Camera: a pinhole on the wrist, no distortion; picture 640 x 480 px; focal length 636.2 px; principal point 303.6 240.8 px. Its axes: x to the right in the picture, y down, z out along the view. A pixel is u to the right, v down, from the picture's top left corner.
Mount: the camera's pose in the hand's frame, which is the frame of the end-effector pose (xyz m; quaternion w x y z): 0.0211 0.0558 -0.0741 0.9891 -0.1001 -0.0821 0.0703
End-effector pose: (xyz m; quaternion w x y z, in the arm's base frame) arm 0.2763 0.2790 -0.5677 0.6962 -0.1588 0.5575 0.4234
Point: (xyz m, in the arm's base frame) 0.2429 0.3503 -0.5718
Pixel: 485 163
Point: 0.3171 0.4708 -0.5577
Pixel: 553 162
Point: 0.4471 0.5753 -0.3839
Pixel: 319 166
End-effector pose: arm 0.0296 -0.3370 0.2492 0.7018 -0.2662 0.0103 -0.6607
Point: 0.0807 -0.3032 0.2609
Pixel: 159 64
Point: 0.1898 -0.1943 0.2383
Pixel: 20 456
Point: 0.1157 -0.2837 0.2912
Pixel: 227 157
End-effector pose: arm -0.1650 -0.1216 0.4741 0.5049 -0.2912 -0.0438 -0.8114
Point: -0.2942 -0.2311 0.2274
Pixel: behind the camera
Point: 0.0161 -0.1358 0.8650
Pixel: 602 96
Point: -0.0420 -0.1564 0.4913
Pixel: 327 402
